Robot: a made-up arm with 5 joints.
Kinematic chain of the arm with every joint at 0, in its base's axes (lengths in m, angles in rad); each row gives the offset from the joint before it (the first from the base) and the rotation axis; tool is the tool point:
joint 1: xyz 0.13 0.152 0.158 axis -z
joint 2: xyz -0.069 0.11 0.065 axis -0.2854 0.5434 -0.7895
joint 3: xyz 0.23 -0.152 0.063 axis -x
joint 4: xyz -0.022 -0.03 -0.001 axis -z
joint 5: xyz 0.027 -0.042 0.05 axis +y
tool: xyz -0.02 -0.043 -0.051
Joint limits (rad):
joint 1: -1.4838..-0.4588
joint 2: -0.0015..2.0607
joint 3: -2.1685..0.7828
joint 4: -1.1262..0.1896
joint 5: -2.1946..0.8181
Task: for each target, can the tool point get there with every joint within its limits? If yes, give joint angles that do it. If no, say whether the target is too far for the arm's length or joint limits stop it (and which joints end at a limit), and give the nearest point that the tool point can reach.
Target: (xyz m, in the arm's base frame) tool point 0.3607 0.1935 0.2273
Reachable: yes | joints -1.2430 0.6738 -0.5349 -0.9265 -0.9668
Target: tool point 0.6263 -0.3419 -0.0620
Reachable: no: too far | nearest point 0.3348 -0.0518 0.2109 | short by 0.494 m
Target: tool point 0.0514 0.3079 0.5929
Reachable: no: joint limits stop it (at a limit: joint 1, joint 2, joint 3, joint 4, joint 5) | nearest point 0.2360 0.3452 0.4212 | short by 0.255 m
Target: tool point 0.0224 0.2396 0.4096
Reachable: no: joint limits stop it (at a limit: joint 1, joint 2, joint 3, joint 4, joint 5) | nearest point 0.2371 0.2427 0.3833 | short by 0.216 m
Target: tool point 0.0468 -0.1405 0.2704
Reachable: yes | joints -0.5534 1.7704 -1.5464 -0.3023 -1.4696
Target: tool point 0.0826 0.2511 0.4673
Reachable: no: joint limits stop it (at a limit: joint 1, joint 2, joint 3, joint 4, joint 5) | nearest point 0.2371 0.2427 0.3833 | short by 0.176 m
